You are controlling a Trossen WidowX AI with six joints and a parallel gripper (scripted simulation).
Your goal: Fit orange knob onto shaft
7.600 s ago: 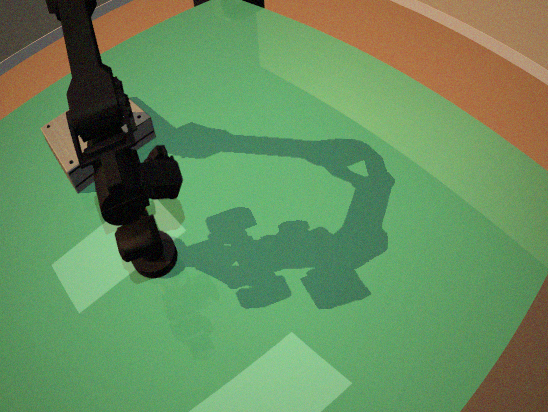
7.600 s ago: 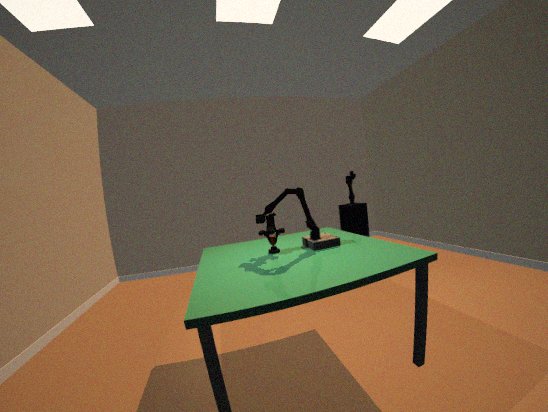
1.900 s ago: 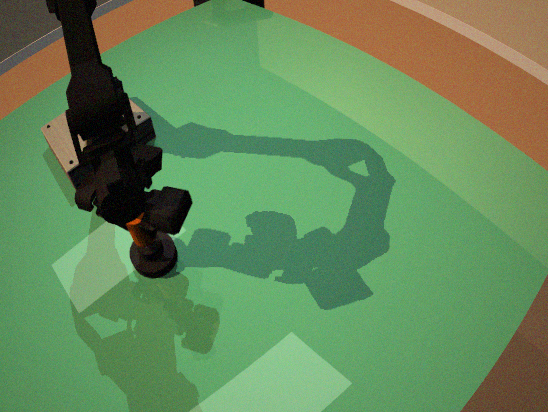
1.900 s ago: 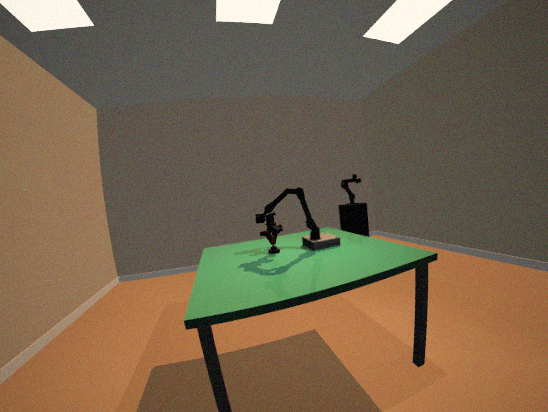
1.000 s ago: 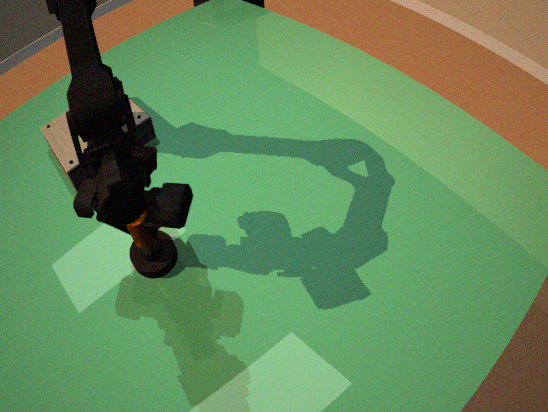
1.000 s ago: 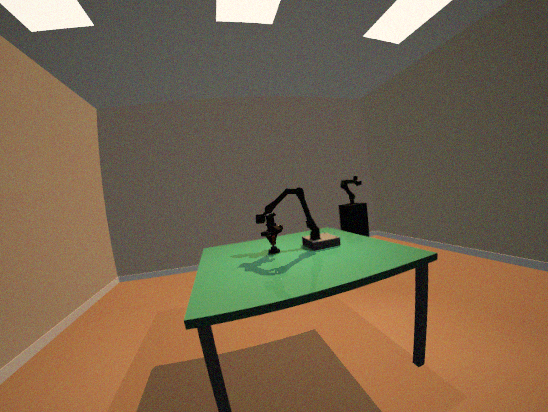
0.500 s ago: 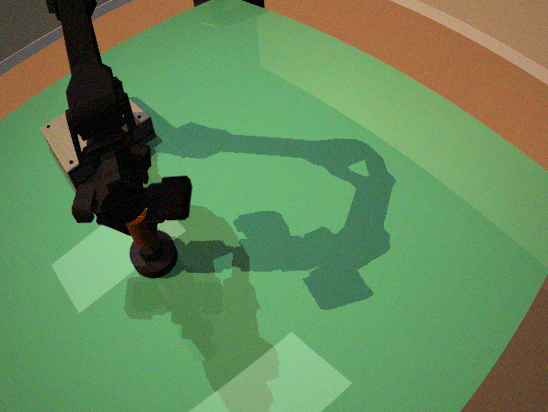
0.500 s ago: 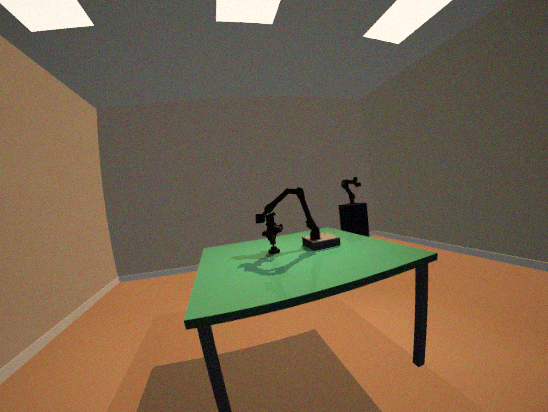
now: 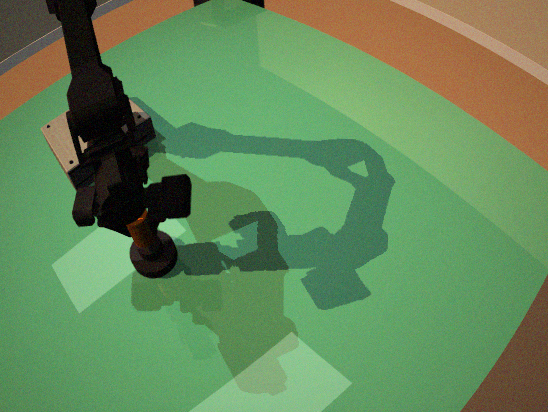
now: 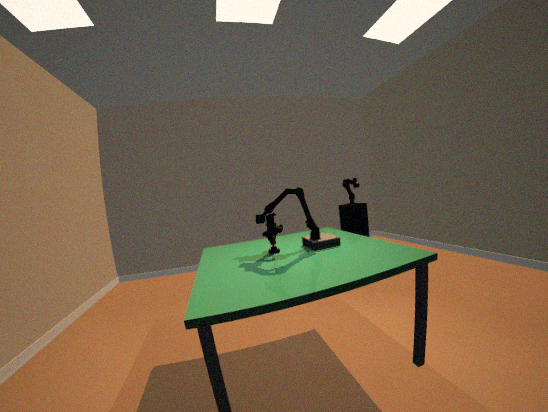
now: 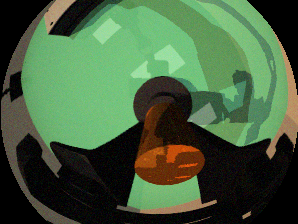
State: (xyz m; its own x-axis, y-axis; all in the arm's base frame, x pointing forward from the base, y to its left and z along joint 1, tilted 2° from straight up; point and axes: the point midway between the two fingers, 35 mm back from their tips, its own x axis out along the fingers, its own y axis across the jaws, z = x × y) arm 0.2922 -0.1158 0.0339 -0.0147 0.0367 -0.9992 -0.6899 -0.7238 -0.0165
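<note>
Right now my gripper tip is 30 mm below the orange knob. Also, from my gripper tip: pedestal (40 mm below).
</note>
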